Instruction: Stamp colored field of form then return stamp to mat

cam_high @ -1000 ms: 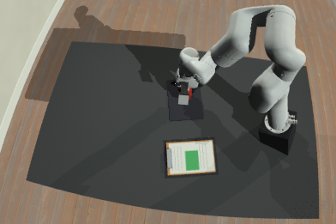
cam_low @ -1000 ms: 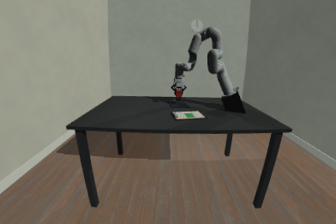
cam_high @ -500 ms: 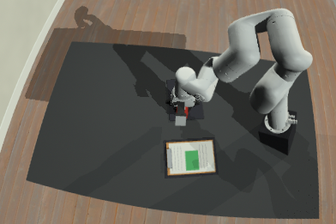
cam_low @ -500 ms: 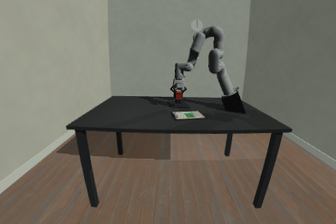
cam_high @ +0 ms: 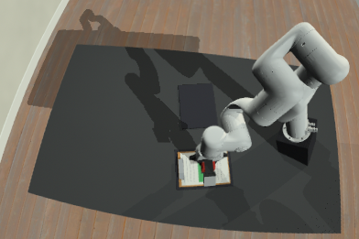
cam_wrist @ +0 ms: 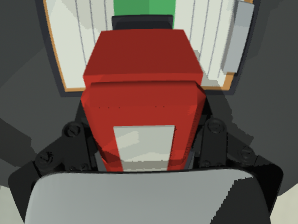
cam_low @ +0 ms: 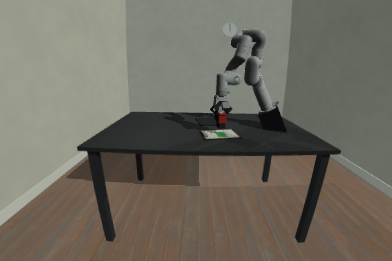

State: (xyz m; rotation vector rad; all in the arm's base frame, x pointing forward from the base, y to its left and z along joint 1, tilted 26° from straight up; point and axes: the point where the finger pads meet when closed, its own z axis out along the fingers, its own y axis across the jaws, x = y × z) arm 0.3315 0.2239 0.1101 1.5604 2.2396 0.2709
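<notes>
My hand is 11 cm above the form, 2 cm to the right of it and 1 cm short of it. From my hand the other things lie so: red stamp: 2 cm below; then dark mat: 28 cm to the right, 11 cm below, 10 cm ahead.
</notes>
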